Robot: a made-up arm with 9 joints. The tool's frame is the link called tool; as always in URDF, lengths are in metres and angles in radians. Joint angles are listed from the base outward. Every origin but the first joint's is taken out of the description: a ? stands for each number. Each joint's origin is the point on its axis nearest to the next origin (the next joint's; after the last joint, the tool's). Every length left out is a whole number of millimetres.
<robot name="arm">
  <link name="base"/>
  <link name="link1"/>
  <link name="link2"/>
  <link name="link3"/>
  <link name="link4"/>
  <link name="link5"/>
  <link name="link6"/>
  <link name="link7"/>
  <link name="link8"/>
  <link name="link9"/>
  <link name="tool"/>
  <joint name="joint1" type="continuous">
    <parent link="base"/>
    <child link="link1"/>
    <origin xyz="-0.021 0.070 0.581" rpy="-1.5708 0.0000 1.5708"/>
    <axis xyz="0 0 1"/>
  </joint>
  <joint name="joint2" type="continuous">
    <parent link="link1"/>
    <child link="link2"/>
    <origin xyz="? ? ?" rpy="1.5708 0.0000 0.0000"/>
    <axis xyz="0 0 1"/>
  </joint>
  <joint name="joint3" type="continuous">
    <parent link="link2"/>
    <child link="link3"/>
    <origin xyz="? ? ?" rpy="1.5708 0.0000 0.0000"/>
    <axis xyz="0 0 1"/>
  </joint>
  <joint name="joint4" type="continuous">
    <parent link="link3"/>
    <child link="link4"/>
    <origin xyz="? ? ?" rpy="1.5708 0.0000 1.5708"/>
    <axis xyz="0 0 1"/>
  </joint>
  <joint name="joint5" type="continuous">
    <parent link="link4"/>
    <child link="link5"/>
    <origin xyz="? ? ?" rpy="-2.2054 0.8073 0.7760"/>
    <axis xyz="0 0 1"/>
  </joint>
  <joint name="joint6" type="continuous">
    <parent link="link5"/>
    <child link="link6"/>
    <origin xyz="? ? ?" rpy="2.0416 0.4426 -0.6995"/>
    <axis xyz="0 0 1"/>
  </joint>
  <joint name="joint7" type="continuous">
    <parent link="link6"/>
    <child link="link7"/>
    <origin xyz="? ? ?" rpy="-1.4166 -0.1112 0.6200"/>
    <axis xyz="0 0 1"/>
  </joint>
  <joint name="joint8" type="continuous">
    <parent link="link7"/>
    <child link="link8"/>
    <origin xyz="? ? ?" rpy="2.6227 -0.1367 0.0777"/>
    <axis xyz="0 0 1"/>
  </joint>
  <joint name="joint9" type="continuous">
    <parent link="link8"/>
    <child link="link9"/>
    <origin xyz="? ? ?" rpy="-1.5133 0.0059 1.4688"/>
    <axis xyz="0 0 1"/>
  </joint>
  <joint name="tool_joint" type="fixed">
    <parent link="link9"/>
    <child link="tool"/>
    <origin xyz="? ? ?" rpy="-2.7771 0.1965 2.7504"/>
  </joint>
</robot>
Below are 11 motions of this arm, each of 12 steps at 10 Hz.
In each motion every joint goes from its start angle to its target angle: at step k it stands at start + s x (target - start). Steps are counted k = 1, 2, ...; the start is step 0. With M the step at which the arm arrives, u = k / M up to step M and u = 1 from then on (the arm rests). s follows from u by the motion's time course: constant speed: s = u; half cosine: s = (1 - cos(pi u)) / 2; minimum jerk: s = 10 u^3 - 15 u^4 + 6 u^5.
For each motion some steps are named. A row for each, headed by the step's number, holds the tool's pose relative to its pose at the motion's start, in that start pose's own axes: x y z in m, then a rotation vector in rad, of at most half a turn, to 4 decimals.
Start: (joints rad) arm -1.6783 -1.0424 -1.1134 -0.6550 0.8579 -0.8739 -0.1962 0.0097 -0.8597
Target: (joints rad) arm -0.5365 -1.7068 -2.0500 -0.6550 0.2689 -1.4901 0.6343 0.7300 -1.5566
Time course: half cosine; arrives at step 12
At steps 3, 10, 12:
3: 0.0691 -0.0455 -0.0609 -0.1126 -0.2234 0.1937
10: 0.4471 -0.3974 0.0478 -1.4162 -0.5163 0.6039
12: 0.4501 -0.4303 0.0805 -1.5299 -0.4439 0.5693

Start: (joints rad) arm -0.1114 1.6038 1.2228 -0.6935 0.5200 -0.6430 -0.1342 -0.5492 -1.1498
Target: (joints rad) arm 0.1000 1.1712 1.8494 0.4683 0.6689 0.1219 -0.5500 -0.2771 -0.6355
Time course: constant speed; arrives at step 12
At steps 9, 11, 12:
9: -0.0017 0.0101 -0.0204 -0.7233 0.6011 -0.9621
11: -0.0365 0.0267 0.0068 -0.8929 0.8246 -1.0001
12: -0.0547 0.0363 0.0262 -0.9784 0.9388 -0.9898

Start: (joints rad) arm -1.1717 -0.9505 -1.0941 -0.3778 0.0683 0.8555 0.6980 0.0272 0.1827
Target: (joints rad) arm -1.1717 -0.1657 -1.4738 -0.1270 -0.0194 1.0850 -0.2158 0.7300 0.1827
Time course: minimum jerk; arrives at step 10
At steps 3, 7, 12:
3: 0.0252 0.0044 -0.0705 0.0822 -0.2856 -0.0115
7: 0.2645 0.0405 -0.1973 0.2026 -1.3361 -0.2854
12: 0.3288 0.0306 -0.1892 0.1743 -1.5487 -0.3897

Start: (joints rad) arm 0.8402 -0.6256 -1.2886 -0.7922 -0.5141 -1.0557 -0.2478 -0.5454 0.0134
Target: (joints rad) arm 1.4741 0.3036 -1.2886 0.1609 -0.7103 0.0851 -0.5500 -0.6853 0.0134
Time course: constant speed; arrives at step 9
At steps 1, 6, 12:
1: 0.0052 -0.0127 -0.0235 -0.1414 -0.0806 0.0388
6: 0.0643 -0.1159 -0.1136 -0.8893 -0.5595 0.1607
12: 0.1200 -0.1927 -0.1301 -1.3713 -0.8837 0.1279

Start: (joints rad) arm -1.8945 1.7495 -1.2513 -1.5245 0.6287 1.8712 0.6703 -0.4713 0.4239
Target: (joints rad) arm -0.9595 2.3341 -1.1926 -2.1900 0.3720 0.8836 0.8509 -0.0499 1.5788
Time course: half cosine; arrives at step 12
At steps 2, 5, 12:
2: 0.0037 -0.0199 -0.0317 0.0620 -0.0820 0.0087
5: 0.0721 -0.1039 -0.1712 0.3438 -0.3937 0.1067
12: 0.3918 -0.1859 -0.2808 0.7312 -0.5622 0.5794

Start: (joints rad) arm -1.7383 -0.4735 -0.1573 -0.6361 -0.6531 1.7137 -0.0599 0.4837 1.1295
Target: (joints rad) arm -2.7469 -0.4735 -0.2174 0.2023 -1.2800 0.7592 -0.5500 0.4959 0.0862
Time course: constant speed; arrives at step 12
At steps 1, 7, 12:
1: -0.0082 0.0107 -0.0254 0.0961 -0.0809 0.0117
7: 0.0149 0.1404 -0.1553 0.6498 -0.7528 0.0519
12: 0.1150 0.2613 -0.1252 0.9523 -1.5450 -0.0274

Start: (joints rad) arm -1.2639 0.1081 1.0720 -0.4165 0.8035 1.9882 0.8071 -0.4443 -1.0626
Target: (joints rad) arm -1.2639 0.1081 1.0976 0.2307 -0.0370 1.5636 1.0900 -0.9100 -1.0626
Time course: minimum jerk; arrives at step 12
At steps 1, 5, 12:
1: 0.0007 0.0014 0.0013 0.0073 0.0005 -0.0044
5: 0.0626 0.0636 0.0951 0.4755 -0.0242 -0.3019
12: 0.1690 0.0310 0.2537 1.2140 -0.4085 -0.7835

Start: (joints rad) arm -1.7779 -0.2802 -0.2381 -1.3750 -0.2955 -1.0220 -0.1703 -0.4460 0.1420
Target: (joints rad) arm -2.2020 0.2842 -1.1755 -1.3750 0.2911 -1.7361 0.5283 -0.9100 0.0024
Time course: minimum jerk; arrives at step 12
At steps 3, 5, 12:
3: -0.0105 -0.0042 0.0519 0.1010 0.1865 -0.0036
5: 0.0044 -0.0349 0.1736 0.3446 0.6374 0.0083
12: 0.2326 -0.2080 0.2775 1.0309 1.8479 0.2786

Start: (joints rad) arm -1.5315 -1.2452 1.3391 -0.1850 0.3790 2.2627 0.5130 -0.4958 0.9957
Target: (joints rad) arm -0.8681 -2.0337 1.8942 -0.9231 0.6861 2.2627 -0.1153 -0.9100 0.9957
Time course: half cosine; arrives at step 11
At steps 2, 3, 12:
2: 0.0023 -0.0029 -0.0197 0.1541 0.0751 0.0236
3: 0.0013 -0.0024 -0.0453 0.3402 0.1568 0.0432
12: -0.1234 0.2495 -0.2279 2.1404 0.2881 -0.1017

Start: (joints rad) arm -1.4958 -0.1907 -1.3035 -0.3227 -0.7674 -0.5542 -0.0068 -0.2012 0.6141
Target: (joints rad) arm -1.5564 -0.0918 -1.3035 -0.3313 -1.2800 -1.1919 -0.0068 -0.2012 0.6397
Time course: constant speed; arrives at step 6
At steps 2, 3, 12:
2: 0.0009 -0.0093 -0.0055 0.2305 -0.0081 0.0562
3: 0.0019 -0.0147 -0.0081 0.3425 -0.0067 0.0925
12: 0.0080 -0.0345 -0.0166 0.6595 0.0184 0.2331

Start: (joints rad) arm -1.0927 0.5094 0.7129 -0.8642 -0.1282 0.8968 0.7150 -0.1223 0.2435
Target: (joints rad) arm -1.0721 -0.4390 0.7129 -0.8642 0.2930 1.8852 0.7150 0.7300 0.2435
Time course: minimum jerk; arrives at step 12
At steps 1, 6, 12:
1: 0.0002 -0.0007 0.0008 -0.0037 0.0003 0.0010
6: 0.0534 -0.1132 0.0700 -0.3166 -0.0135 0.2800
12: 0.2065 -0.2641 0.1011 -0.4052 -0.1575 0.8093

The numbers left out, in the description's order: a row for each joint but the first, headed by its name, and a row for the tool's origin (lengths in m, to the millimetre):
joint2: 0.002 -0.010 0.000
joint3: 0.010 -0.073 0.000
joint4: 0.146 -0.027 0.000
joint5: -0.088 0.027 0.000
joint6: 0.042 -0.012 0.000
joint7: 0.041 -0.033 0.000
joint8: -0.030 0.041 0.000
joint9: -0.054 0.244 0.000
tool: 0.032 0.001 0.000

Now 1 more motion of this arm.
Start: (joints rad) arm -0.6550 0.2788 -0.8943 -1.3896 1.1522 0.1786 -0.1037 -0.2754 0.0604
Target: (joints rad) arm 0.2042 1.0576 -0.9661 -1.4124 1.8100 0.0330 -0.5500 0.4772 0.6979
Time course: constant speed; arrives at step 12
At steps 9, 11, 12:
9: 0.1334 -0.2921 -0.1346 -0.1558 -0.6558 0.4966
11: 0.1823 -0.3451 -0.1345 -0.1613 -0.7601 0.5685
12: 0.2071 -0.3699 -0.1302 -0.1637 -0.8081 0.5990

